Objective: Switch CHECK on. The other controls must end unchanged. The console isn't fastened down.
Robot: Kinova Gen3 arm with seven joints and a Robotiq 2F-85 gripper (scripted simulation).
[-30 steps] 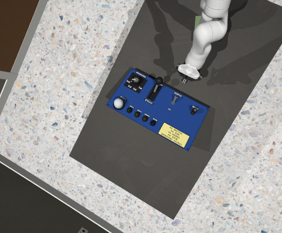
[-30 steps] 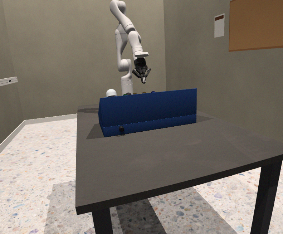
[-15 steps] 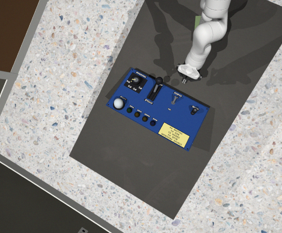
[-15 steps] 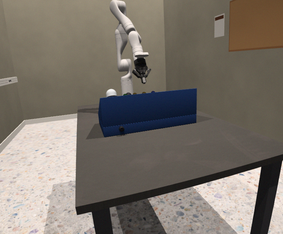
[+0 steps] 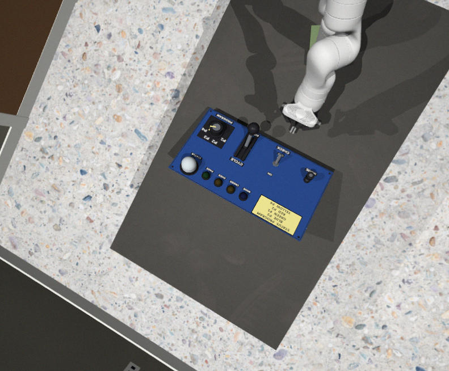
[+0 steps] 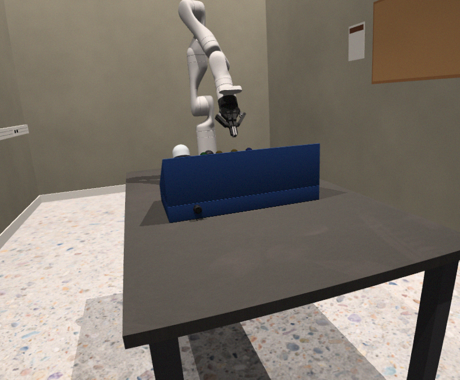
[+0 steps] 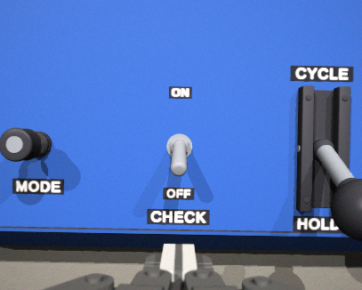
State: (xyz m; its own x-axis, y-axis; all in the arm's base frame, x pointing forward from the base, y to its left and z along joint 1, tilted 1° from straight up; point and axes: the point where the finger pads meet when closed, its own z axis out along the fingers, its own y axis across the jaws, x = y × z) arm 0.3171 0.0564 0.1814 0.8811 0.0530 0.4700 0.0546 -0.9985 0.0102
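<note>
My hand is 110 mm short of the check toggle, 110 mm above it and 10 mm to the right of it. Also, from my hand: cycle lever: 110 mm to the right, 100 mm below, 100 mm ahead; then program dial: 240 mm to the right, 130 mm ahead, 110 mm below; then mode knob: 130 mm to the left, 110 mm below, 110 mm ahead.
</note>
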